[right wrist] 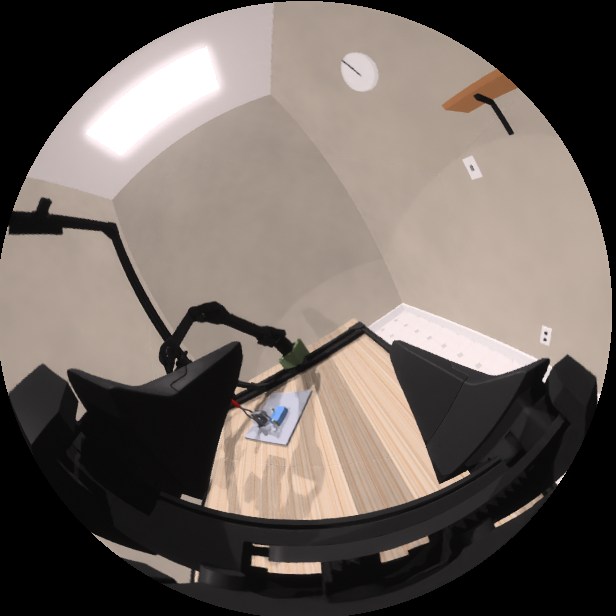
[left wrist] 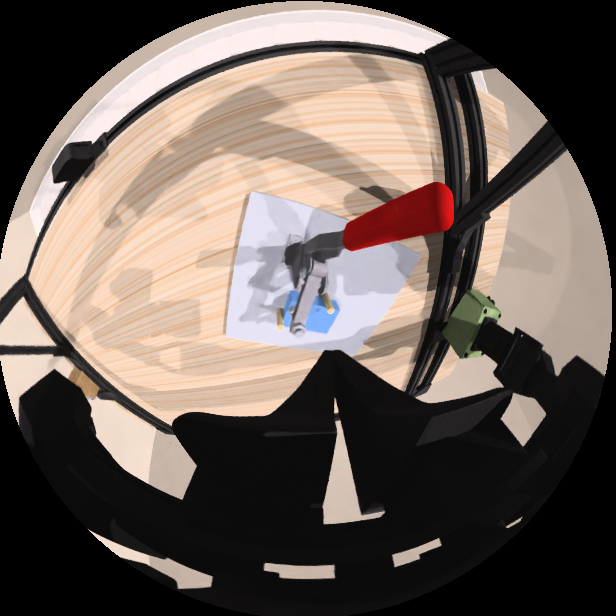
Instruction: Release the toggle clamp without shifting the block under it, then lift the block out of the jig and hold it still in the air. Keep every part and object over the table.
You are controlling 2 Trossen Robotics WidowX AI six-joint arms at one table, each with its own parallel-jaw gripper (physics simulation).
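Observation:
In the left wrist view a grey jig plate [left wrist: 313,270] lies on the wooden table. A blue block [left wrist: 313,313] sits on it between small brass pins. The toggle clamp [left wrist: 307,255] has its grey arm lying over the block, and its red handle [left wrist: 402,217] points up and to the right, away from my fingers. My left gripper [left wrist: 333,367] is shut and empty, above the plate's near edge. In the right wrist view the plate [right wrist: 279,423], the block [right wrist: 280,413] and the clamp [right wrist: 259,417] are small and far off. My right gripper [right wrist: 321,390] is open and empty, high above the table.
A black frame rail [left wrist: 453,229] runs along the table's right edge in the left wrist view, with a green camera mount [left wrist: 472,323] on it. Another black mount [left wrist: 74,159] sits at the far left edge. The left arm [right wrist: 229,321] reaches over the plate in the right wrist view.

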